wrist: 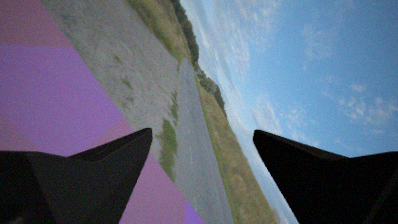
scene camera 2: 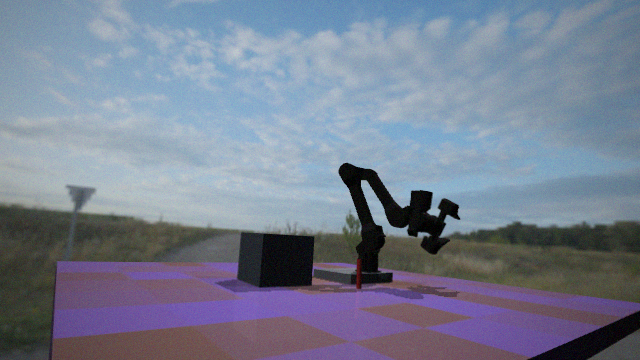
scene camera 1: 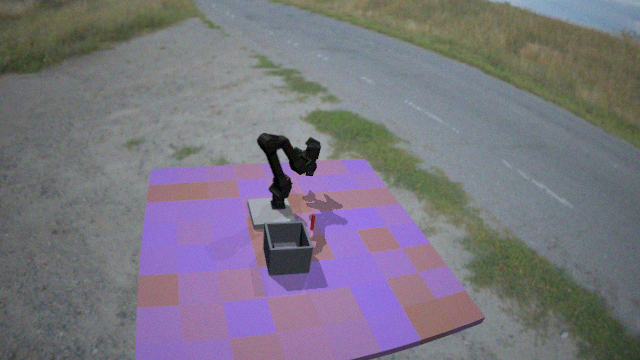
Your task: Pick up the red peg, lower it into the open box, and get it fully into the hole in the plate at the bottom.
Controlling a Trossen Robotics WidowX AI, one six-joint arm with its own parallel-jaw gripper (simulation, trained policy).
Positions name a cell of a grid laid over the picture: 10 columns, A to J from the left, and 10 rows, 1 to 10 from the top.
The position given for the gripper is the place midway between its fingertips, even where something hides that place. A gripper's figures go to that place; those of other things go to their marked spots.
Scene:
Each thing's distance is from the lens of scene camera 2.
gripper (scene camera 2: H7): 1.30 m
dark box (scene camera 2: E8): 0.93 m

